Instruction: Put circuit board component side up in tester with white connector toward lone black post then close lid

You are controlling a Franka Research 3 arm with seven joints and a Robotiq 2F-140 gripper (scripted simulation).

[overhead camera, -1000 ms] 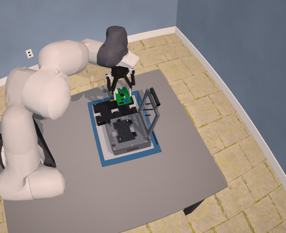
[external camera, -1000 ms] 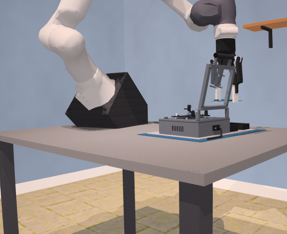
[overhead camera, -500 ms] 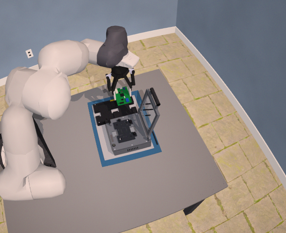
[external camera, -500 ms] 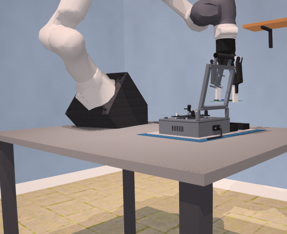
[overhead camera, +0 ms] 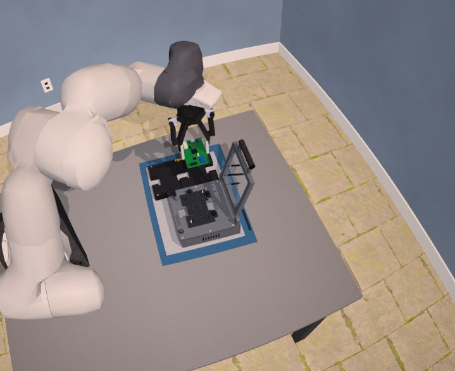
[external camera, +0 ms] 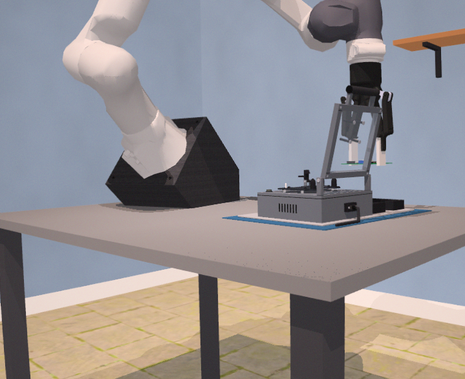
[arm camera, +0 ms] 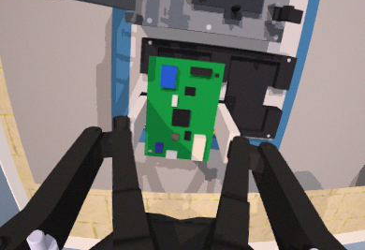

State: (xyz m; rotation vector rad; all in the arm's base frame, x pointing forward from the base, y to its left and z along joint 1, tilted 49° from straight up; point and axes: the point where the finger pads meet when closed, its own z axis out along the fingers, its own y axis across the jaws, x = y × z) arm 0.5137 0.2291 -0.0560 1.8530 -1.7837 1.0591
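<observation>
Right now my hand is 5 cm past the black nest, 16 cm to the left of it and 7 cm above it. Round my hand: tester lid 7 cm ahead, 18 cm to the right, 4 cm above; green circuit board 2 cm below.
</observation>
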